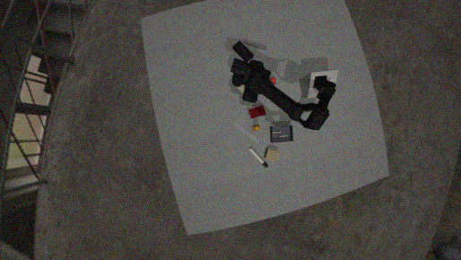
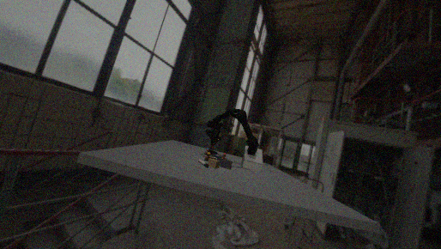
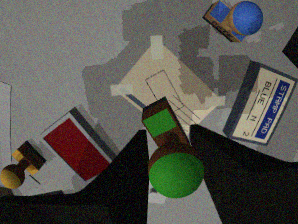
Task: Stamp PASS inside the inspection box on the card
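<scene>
My gripper tip is now 13 cm past the dark tray, 25 cm to the right of it and 9 cm above it. Round my gripper tip: green-knobbed stamp (1 cm behind, 1 cm below); blue-knobbed stamp (4 cm ahead, 9 cm to the right, 8 cm below); cream card (1 cm behind, 1 cm to the right, 10 cm below).
</scene>
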